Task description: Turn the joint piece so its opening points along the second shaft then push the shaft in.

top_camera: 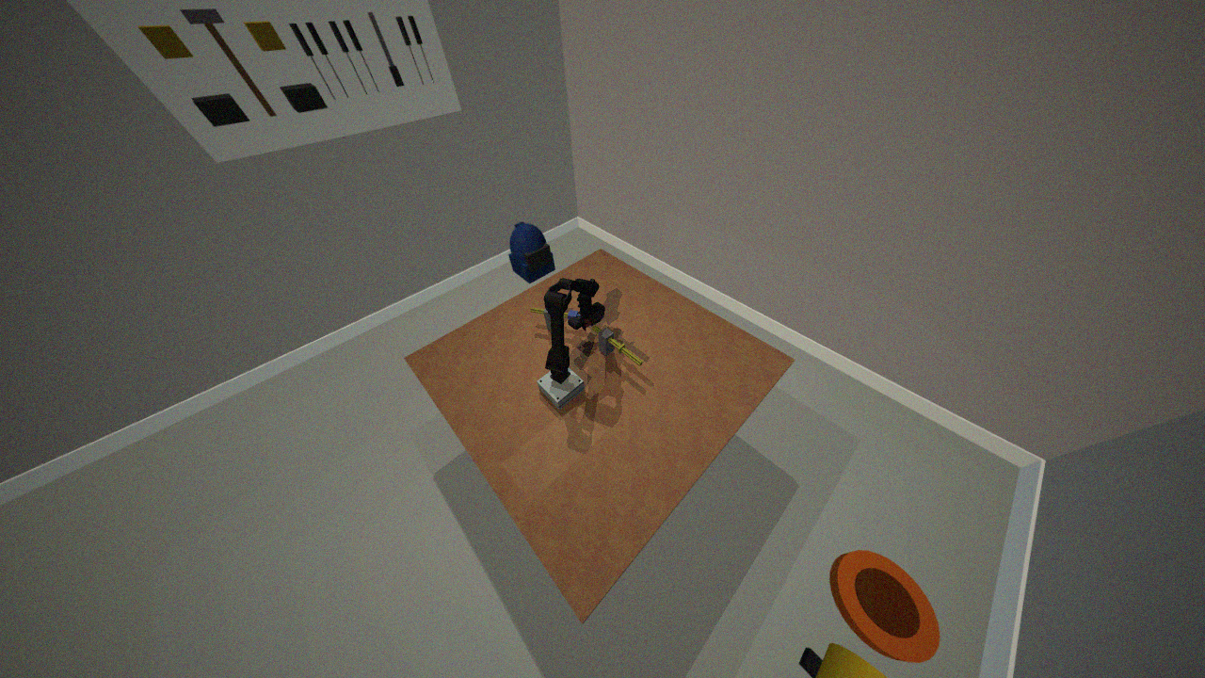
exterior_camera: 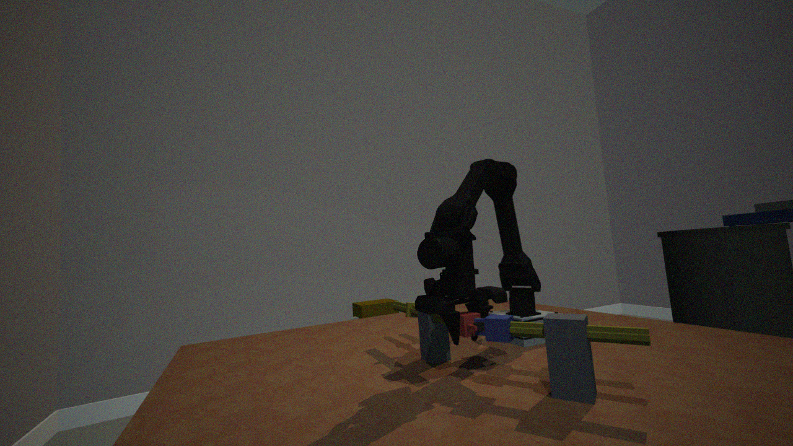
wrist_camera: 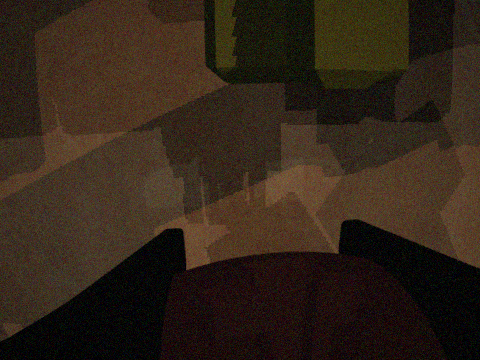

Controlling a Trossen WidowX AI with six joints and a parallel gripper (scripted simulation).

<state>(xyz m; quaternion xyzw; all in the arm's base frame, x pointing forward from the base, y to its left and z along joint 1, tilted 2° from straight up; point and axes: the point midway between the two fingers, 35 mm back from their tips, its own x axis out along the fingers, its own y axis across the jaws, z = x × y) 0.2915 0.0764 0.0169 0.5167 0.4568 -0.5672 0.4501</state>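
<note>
Now: gripper tip 2 cm to the right of the red piece and 4 cm below it.
</note>
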